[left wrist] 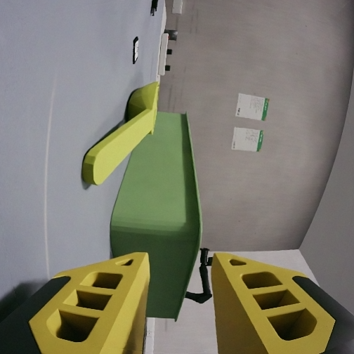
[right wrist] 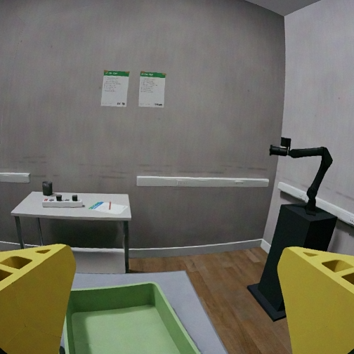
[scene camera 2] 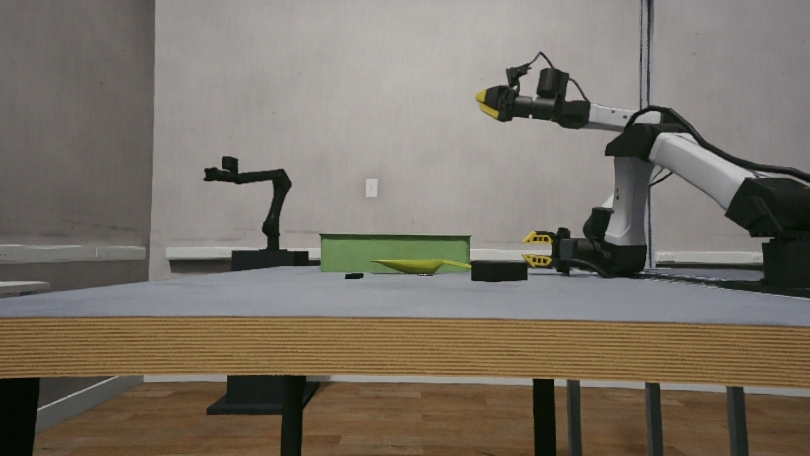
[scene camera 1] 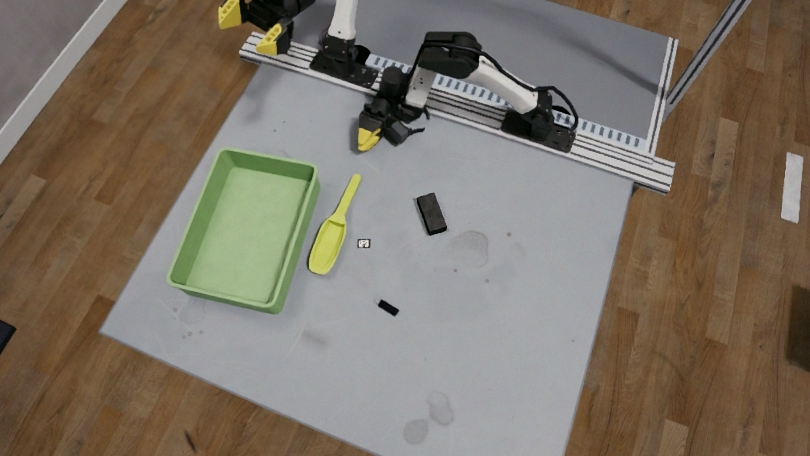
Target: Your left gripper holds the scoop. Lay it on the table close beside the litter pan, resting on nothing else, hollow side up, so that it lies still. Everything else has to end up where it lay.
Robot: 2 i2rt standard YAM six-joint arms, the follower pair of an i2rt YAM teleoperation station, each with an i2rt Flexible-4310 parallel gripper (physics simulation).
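Frame: origin at the left arm's base, x ahead, y left, z up, level; centimetres.
Seen in the pictures: left gripper, fingertip midpoint: (scene camera 2: 522,248) (scene camera 1: 360,147); right gripper, fingertip midpoint: (scene camera 2: 477,101) (scene camera 1: 237,37); left arm's base at its link origin: (scene camera 2: 797,294) (scene camera 1: 537,132); right arm's base at its link origin: (scene camera 2: 605,272) (scene camera 1: 344,70).
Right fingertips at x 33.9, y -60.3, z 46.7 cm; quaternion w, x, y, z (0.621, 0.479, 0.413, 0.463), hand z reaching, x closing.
Note:
Offsets run from my right fingertips to a thing's top centre.
The yellow scoop @[dx +11.9, dy +21.2, dz -43.5 cm] (scene camera 1: 328,244) (scene camera 2: 410,265) (left wrist: 120,147) lies on the table, hollow side up, beside the right wall of the green litter pan @[dx +23.1, dy +2.5, dz -37.5 cm] (scene camera 1: 298,249) (scene camera 2: 362,252) (left wrist: 157,195) in scene camera 1, with a narrow gap between them. Its handle points toward the arms' rail. My left gripper (scene camera 2: 537,249) (left wrist: 180,262) is open and empty, low over the table and back from the handle's end; in scene camera 1 its lower finger is hidden. My right gripper (scene camera 1: 247,27) (right wrist: 176,262) is open and empty, high above the table. The pan also shows in the right wrist view (right wrist: 120,295).
A black block @[dx +1.0, dy +42.3, dz -43.6 cm] (scene camera 1: 432,214) (scene camera 2: 498,270) lies right of the scoop's handle in scene camera 1. A small white tag with a dark border @[dx +14.4, dy +29.3, dz -46.5 cm] (scene camera 1: 363,243) (left wrist: 135,50) lies close right of the scoop's bowl. A small black stick @[dx +27.3, dy +40.9, dz -45.9 cm] (scene camera 1: 388,307) (scene camera 2: 354,275) lies farther from the rail.

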